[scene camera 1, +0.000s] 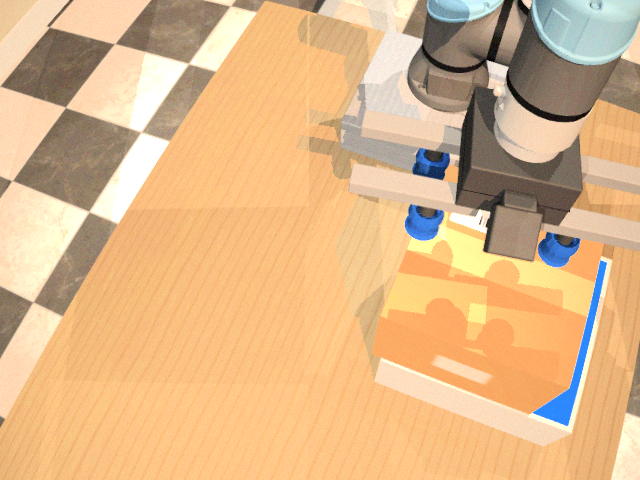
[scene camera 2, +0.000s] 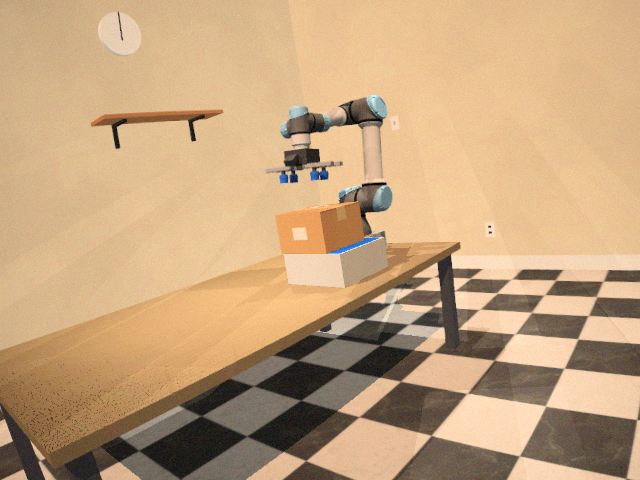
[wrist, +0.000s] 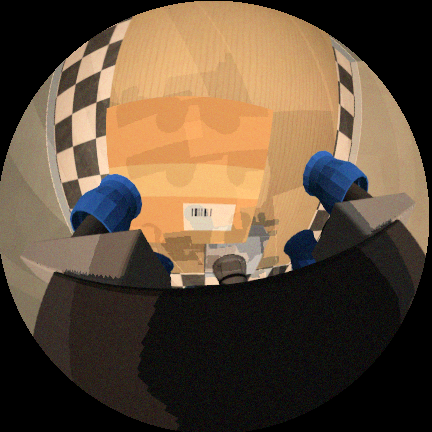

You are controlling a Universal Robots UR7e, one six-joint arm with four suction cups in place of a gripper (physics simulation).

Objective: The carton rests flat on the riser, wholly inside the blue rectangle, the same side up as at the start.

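Note:
The orange-brown carton (scene camera 1: 496, 294) (scene camera 2: 343, 229) (wrist: 187, 145) sits upright and looks flat on the white riser (scene camera 1: 465, 400) (scene camera 2: 315, 269). The blue rectangle (scene camera 1: 560, 408) (scene camera 2: 356, 245) shows as a strip along the carton's right side and at the near right corner. The carton's near bottom edge lies at the riser's near edge, covering the blue and border there. Its near left corner appears slightly past the riser's corner. The far side is hidden. My gripper (scene camera 1: 491, 235) (scene camera 2: 303, 175) (wrist: 221, 192) is open, its blue cups holding nothing, well above the carton and apart from it.
The riser stands on a long wooden table (scene camera 1: 206, 310) (scene camera 2: 180, 320), near its right edge. The robot's base (scene camera 1: 447, 85) stands behind the carton. A wall shelf (scene camera 2: 157, 117) and a clock (scene camera 2: 119, 34) are on the wall, away from the arm.

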